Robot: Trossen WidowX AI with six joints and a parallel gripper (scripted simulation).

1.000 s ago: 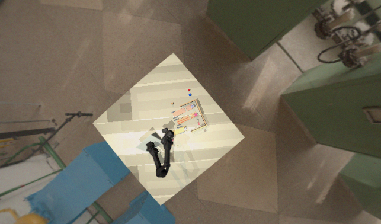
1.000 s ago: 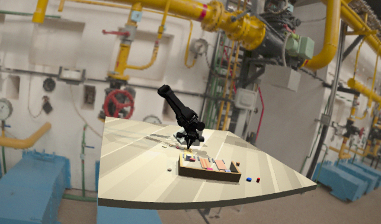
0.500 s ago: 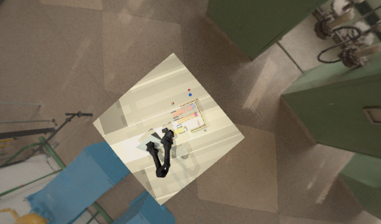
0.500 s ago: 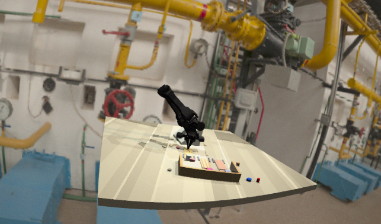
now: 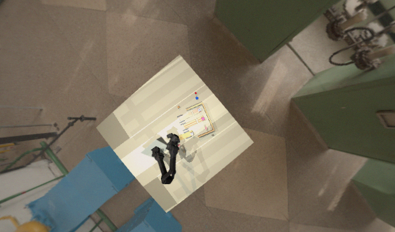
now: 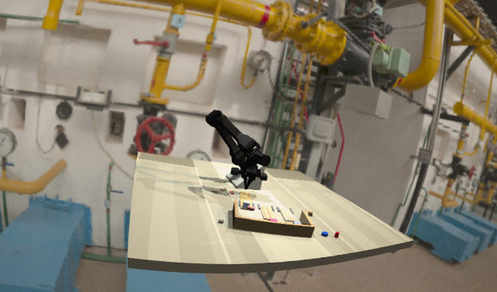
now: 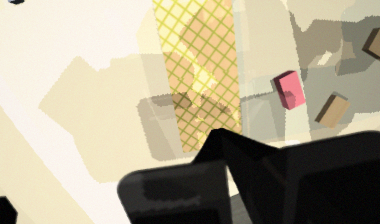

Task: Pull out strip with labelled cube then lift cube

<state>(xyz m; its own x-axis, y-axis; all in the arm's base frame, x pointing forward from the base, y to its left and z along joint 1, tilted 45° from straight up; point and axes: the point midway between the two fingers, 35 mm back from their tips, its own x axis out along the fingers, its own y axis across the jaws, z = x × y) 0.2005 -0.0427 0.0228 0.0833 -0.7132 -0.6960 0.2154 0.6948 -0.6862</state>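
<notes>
Now: gripper tip 90 mm short of the strip, 30 mm above it and 20 mm to the left of it. Also, from my gripper tip: red piece: 490 mm ahead, 290 mm to the left, 20 mm below; grey disc: 370 mm ahead, 200 mm to the right, 20 mm below; blue disc: 470 mm ahead, 240 mm to the left, 20 mm below.
</notes>
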